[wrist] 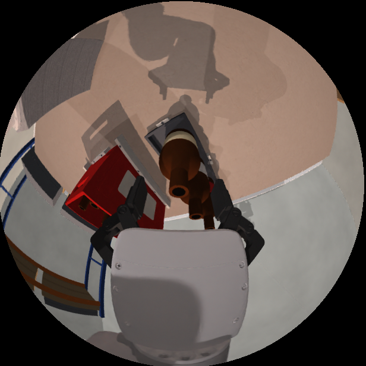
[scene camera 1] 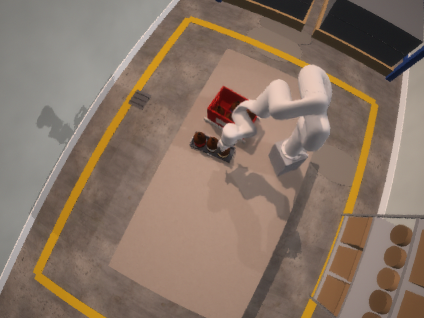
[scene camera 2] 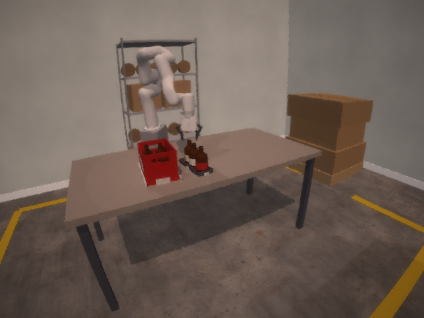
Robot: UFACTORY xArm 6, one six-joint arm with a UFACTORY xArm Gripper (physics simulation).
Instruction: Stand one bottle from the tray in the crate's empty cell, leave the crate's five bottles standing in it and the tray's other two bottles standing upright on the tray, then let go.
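Where they show: gripper, fingertip midpoint: [scene camera 2: 189,139]; arm's base, origin of the base link: [scene camera 1: 291,149] [scene camera 2: 152,127].
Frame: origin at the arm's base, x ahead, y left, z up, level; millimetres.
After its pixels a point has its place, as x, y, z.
Three brown bottles stand upright on the dark tray [scene camera 1: 230,159] {298, 154, -170} [scene camera 2: 204,172] {572, 113, -177} [wrist: 157,138]: a cream-labelled one [wrist: 179,157] at the end nearer the robot, a middle one [scene camera 1: 212,144] {431, 139, -72} [scene camera 2: 193,153] {462, 103, -90} [wrist: 197,192], and a red-labelled one [scene camera 1: 199,139] {513, 142, -74} [scene camera 2: 201,161] {553, 107, -113} at the far end. The red crate [scene camera 1: 212,113] {509, -36, -59} [scene camera 2: 162,172] {531, -126, -132} [wrist: 102,182] stands beside the tray, with brown bottles [scene camera 2: 147,150] {403, -162, -33} inside; its empty cell cannot be made out. My gripper [scene camera 2: 190,137] {349, 136, -36} [wrist: 179,185] is open and empty, above the robot-side end of the tray. In scene camera 1 the arm hides its fingers.
The tray and crate stand on the tan table [scene camera 1: 190,215] {383, 569, -196} [scene camera 2: 110,180] {325, -398, -195}, close together, with the crate's wall rising above the tray. The arm's base [scene camera 1: 288,159] {2, 65, 9} stands at the table's opposite side. Shelving [scene camera 2: 198,90] and stacked cartons [scene camera 2: 327,130] stand beyond the table.
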